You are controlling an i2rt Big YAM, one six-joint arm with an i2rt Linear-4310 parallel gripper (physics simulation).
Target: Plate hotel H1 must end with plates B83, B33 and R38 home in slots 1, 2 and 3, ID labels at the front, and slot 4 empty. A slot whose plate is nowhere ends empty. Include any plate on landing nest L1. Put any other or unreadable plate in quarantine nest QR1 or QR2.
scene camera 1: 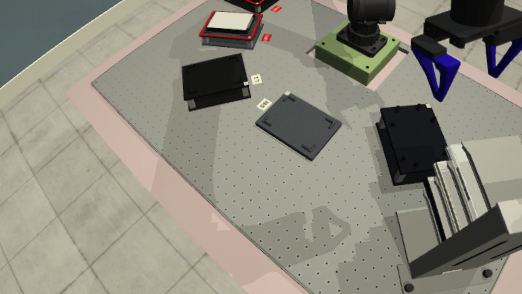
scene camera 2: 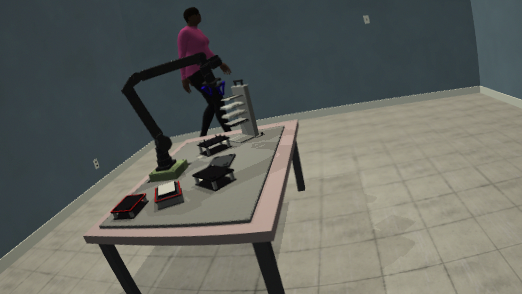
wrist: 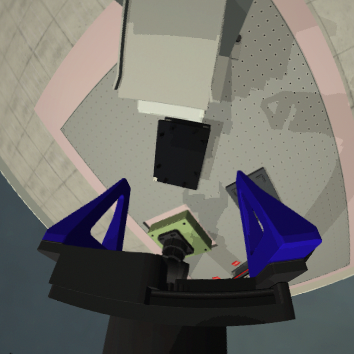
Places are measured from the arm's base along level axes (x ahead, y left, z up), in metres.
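Pixels of known places: gripper, fingertip midpoint: (scene camera 1: pixel 466 87) (scene camera 2: pixel 217 95) (wrist: pixel 179 179); arm's base, origin of the base link: (scene camera 1: pixel 361 40) (scene camera 2: pixel 166 166) (wrist: pixel 175 242).
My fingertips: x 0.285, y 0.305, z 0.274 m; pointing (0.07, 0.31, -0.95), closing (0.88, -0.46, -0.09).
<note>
Ahead of a thing's pixels: the offset from my fingertips to its top centre. "spot": to the spot under its first point.
My gripper (scene camera 1: pixel 467 88) (scene camera 2: pixel 215 94) (wrist: pixel 179 179) is open and empty, high above the table, near plate hotel H1 (scene camera 1: pixel 462 245) (scene camera 2: pixel 250 115). The hotel holds several pale plates stacked in its slots, with a dark edge lowest; IDs and slot numbers are unreadable. In the wrist view a white plate edge {spot: 0.006 m ahead, 0.056 m left, 0.085 m down} (wrist: pixel 170 109) shows under a broad beige surface. Landing nest L1 {0.069 m ahead, 0.514 m right, 0.255 m down} (scene camera 1: pixel 212 77) (scene camera 2: pixel 215 175) is a black raised stand with no plate visible on it. A white-topped plate {0.109 m back, 0.642 m right, 0.256 m down} (scene camera 1: pixel 230 21) (scene camera 2: pixel 167 189) sits on one red-rimmed nest; the other red-rimmed nest {0.284 m back, 0.730 m right, 0.264 m down} (scene camera 2: pixel 129 204) shows a black top.
A black pegged stand (scene camera 1: pixel 414 142) (scene camera 2: pixel 214 144) (wrist: pixel 181 152) stands beside the hotel, towards the arm. A flat grey nest {0.027 m ahead, 0.272 m right, 0.292 m down} (scene camera 1: pixel 299 125) (scene camera 2: pixel 223 160) lies between it and L1. The green arm base (scene camera 1: pixel 350 57) (scene camera 2: pixel 168 171) (wrist: pixel 182 231) is near the table edge. A person (scene camera 2: pixel 192 45) is behind the table.
</note>
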